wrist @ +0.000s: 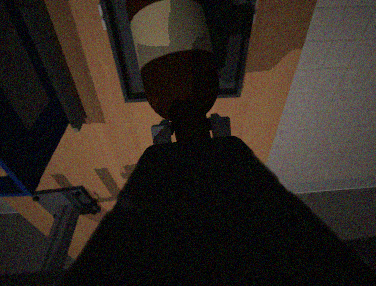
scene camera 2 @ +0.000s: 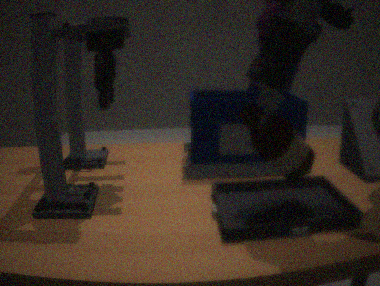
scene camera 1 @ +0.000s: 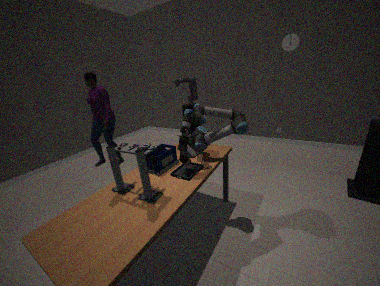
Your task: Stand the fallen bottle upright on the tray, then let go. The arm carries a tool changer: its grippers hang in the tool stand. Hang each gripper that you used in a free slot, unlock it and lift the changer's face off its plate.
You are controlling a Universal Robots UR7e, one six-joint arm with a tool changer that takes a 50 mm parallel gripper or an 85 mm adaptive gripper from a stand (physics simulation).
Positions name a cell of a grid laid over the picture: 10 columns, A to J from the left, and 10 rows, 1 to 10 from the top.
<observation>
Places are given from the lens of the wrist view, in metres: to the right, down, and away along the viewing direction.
gripper (wrist: E7): 0.00, 0.01, 0.04
tool stand (wrist: B8): -0.33, 0.17, 0.59
The marked spots on the tool stand and the gripper are 0.66 m apart.
</observation>
